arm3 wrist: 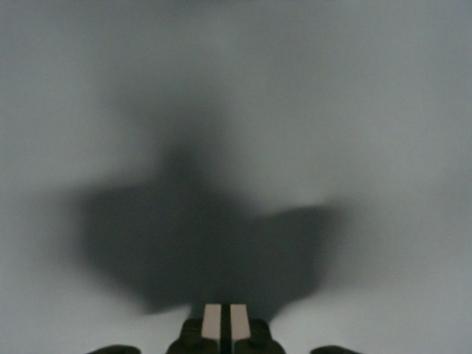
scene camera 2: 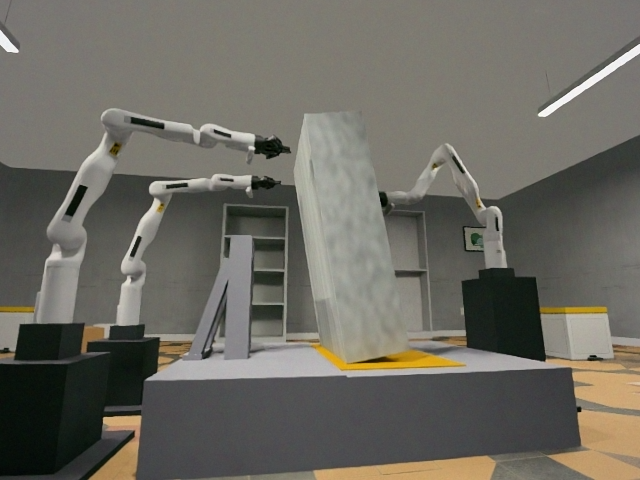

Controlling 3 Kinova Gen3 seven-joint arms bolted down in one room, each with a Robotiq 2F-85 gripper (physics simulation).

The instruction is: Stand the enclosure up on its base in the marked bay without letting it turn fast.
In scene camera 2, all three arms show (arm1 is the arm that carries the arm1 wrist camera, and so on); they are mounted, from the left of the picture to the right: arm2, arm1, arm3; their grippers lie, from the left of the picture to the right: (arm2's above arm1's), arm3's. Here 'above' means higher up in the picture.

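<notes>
The enclosure [scene camera 2: 356, 222], a tall pale grey box, leans to the left in scene camera 2. Its lower left edge is down on the yellow marked bay [scene camera 2: 444, 362], and its lower right side is raised. Its pale face [arm3 wrist: 375, 100] with a dark shadow fills the arm3 wrist view. Arm3's gripper [arm3 wrist: 226, 321] [scene camera 2: 381, 199] is shut at the enclosure's right side; contact cannot be made out. Arm2's gripper [scene camera 2: 289, 150] is shut, with a small gap to the left face near the top. Arm1's gripper [scene camera 2: 279, 182] is shut, lower in the picture, with a wider gap to that face.
The bay lies on a grey platform [scene camera 2: 356, 418]. A grey braced upright stand [scene camera 2: 238, 299] stands on the platform left of the enclosure. Shelf units [scene camera 2: 285, 268] [scene camera 2: 427, 268] stand behind. Black pedestals [scene camera 2: 51, 413] [scene camera 2: 124, 372] [scene camera 2: 501, 315] carry the arms.
</notes>
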